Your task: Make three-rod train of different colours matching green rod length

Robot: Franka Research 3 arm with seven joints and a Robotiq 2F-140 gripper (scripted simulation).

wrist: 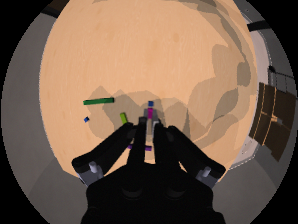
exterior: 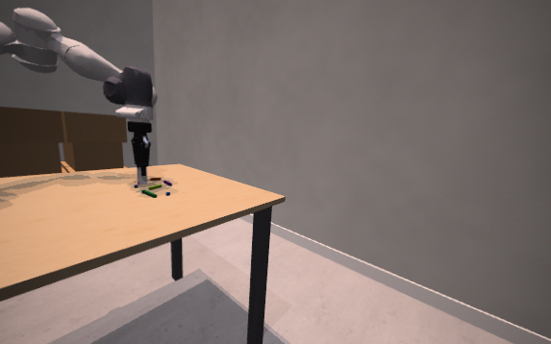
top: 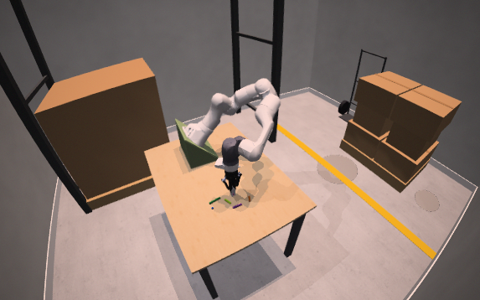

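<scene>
Now: hand 20 mm short of the lime rod, 50 mm to the left of it and 40 mm above it. Round my hand: orange rod (80 mm ahead, 70 mm to the left, 40 mm below); purple rod (90 mm ahead, 20 mm to the right, 40 mm below); magenta rod (10 mm behind, 30 mm below).
</scene>
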